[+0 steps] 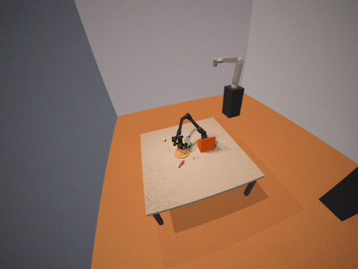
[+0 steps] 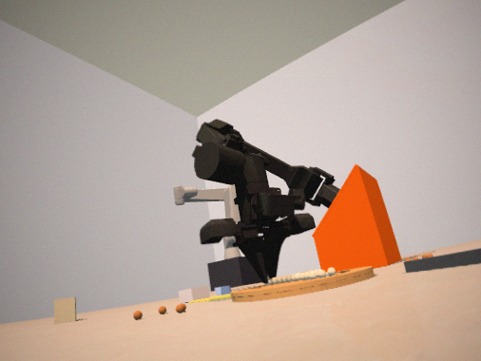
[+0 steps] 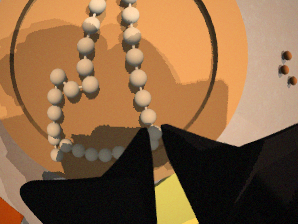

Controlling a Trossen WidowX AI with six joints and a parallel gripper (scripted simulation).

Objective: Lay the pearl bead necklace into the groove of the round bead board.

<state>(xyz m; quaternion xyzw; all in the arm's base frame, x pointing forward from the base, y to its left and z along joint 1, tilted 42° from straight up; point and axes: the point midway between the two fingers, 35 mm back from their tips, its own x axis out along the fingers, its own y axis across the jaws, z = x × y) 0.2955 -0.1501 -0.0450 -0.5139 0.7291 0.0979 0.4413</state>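
Now: gripper tip 50 mm to the right of the round wooden bead board, 10 mm short of it and 10 mm above it. Also, from my gripper tip: tan cube (270 mm to the right, 180 mm ahead); yellow flat piece (110 mm to the right, 50 mm behind, 10 mm below); red-handled tool (230 mm to the left, 70 mm ahead, 10 mm below).
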